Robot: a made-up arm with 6 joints. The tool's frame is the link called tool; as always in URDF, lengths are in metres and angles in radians. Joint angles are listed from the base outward. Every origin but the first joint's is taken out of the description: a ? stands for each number. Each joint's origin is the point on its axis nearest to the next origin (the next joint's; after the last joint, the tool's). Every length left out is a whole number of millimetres.
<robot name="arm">
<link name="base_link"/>
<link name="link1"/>
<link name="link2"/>
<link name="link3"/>
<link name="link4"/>
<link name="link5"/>
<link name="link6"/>
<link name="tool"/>
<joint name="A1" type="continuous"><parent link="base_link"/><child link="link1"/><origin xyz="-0.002 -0.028 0.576" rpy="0.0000 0.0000 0.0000"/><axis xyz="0 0 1"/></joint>
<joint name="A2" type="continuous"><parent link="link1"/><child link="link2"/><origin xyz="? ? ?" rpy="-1.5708 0.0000 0.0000"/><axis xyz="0 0 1"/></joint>
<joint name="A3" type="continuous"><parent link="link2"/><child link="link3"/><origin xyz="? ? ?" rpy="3.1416 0.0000 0.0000"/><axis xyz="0 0 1"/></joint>
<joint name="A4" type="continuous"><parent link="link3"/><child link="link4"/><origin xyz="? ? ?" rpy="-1.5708 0.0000 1.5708"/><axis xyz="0 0 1"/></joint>
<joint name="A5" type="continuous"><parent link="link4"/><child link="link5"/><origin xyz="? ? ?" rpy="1.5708 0.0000 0.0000"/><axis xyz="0 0 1"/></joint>
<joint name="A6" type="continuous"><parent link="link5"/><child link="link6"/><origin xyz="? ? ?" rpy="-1.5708 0.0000 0.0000"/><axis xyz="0 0 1"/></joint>
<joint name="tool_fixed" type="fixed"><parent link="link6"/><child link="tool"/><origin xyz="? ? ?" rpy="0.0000 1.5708 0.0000"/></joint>
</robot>
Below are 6 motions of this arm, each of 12 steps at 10 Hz.
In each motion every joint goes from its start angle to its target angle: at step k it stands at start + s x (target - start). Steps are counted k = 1, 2, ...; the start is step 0. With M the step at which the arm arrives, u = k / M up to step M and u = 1 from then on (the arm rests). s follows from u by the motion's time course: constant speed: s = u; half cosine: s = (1 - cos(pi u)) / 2; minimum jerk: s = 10 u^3 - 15 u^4 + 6 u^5.
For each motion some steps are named. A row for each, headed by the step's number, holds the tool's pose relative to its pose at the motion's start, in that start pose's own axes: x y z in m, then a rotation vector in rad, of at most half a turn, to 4 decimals.
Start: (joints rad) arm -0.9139 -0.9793 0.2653 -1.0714 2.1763 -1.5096
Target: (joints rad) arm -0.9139 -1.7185 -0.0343 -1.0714 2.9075 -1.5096
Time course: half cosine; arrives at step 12
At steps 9, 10, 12:
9: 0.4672 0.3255 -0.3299 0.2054 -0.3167 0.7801
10: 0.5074 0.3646 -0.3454 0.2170 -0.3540 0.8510
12: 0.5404 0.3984 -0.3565 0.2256 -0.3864 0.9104

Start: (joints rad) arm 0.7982 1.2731 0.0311 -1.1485 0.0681 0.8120
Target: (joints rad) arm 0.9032 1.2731 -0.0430 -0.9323 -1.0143 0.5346
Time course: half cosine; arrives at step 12
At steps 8, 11, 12:
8: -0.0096 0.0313 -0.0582 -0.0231 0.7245 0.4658
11: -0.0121 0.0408 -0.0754 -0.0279 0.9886 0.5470
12: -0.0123 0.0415 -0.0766 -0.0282 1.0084 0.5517

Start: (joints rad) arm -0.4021 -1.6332 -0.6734 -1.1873 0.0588 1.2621
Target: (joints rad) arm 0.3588 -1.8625 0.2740 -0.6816 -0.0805 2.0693
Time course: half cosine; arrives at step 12
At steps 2, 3, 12:
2: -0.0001 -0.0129 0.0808 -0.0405 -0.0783 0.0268
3: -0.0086 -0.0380 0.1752 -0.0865 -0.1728 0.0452
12: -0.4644 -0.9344 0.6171 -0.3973 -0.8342 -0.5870

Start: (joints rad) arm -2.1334 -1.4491 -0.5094 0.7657 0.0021 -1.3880
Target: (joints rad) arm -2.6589 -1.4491 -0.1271 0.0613 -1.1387 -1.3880
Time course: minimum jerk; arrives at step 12
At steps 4, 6, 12:
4: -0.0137 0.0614 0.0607 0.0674 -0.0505 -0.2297
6: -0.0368 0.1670 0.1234 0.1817 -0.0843 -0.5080
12: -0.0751 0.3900 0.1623 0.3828 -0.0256 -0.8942

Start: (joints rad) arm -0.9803 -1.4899 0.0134 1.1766 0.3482 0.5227
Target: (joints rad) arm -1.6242 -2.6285 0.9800 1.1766 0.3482 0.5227
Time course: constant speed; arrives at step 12
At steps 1, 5, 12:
1: -0.0540 -0.2065 0.0480 -0.1056 0.0074 -0.1498
5: -0.5259 -0.8536 0.5101 -0.5042 -0.0549 -0.7613
12: -1.9758 -0.6436 1.4147 -0.9545 -0.5035 -1.8749

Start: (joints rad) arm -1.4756 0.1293 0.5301 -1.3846 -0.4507 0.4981
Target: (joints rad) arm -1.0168 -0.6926 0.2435 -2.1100 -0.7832 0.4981
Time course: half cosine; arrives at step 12
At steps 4, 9, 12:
4: -0.0836 0.2658 -0.0131 0.1375 0.0382 0.2898
9: -0.4900 0.7272 -0.0130 0.4642 0.1729 1.0331
12: -0.6176 0.7895 -0.0037 0.5417 0.2089 1.2211

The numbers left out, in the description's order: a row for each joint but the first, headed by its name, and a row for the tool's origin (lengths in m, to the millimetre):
A2: 0.016 0.022 0.000
A3: -0.007 -0.733 0.000
A4: 1.119 -0.024 0.000
A5: 0.014 -0.084 0.000
A6: -0.007 0.018 0.000
tool: -0.013 -0.023 0.000

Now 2 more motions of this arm.
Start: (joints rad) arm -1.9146 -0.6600 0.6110 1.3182 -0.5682 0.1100
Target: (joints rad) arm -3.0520 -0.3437 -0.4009 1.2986 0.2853 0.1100
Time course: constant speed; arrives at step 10
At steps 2, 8, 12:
2: 0.0759 0.3054 -0.0471 -0.2874 -0.0223 0.1091
8: 0.0667 0.7481 -0.8498 -0.7571 0.2381 0.6180
12: -0.0973 0.7067 -1.1493 -0.7446 0.4162 0.7705

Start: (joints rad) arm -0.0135 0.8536 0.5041 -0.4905 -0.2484 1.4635
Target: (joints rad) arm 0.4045 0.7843 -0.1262 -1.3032 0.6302 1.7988
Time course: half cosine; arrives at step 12
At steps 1, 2, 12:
1: 0.0029 0.0158 0.0033 0.0050 -0.0043 -0.0029
2: 0.0101 0.0623 0.0125 0.0199 -0.0148 -0.0119
12: -0.1551 0.8821 0.0599 0.1450 0.3242 -0.2150

